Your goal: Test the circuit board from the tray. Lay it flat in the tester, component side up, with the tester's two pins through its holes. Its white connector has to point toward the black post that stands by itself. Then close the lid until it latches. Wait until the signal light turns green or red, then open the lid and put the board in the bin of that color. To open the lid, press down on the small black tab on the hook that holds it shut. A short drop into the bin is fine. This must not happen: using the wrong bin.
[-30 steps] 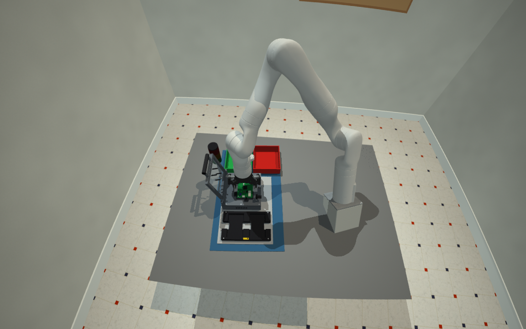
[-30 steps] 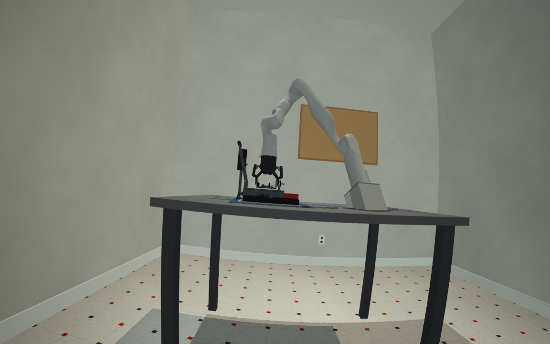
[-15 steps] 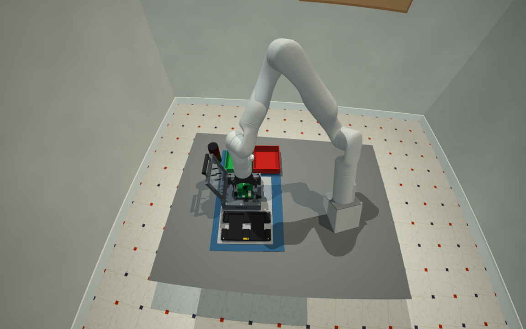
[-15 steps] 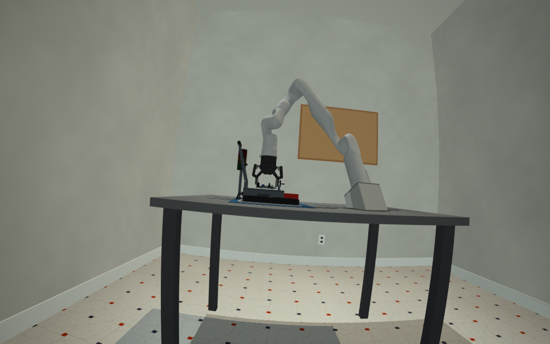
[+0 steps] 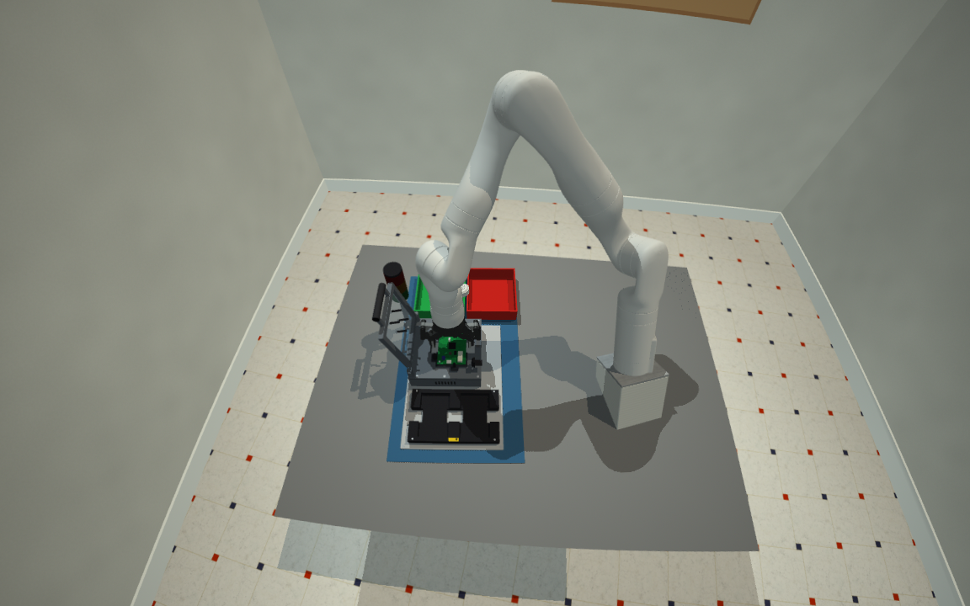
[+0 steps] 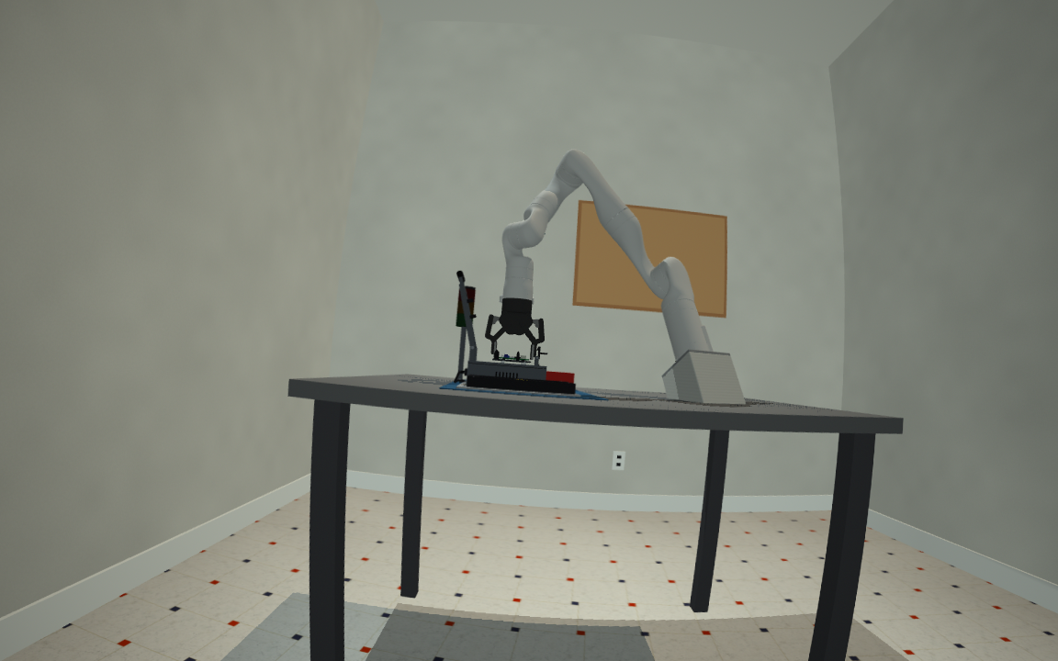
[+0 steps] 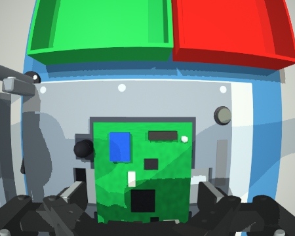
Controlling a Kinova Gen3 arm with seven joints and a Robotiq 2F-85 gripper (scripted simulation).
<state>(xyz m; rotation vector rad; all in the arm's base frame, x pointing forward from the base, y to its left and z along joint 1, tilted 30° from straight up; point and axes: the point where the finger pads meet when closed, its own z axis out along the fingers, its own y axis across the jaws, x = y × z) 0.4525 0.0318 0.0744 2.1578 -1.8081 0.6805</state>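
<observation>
Right now my hand is right at the green circuit board. Round my hand: green bin (190 mm to the right, 70 mm ahead, 60 mm below); red bin (210 mm to the right, 80 mm behind, 60 mm below); tester lid (120 mm ahead, 100 mm above, 20 mm to the left).
</observation>
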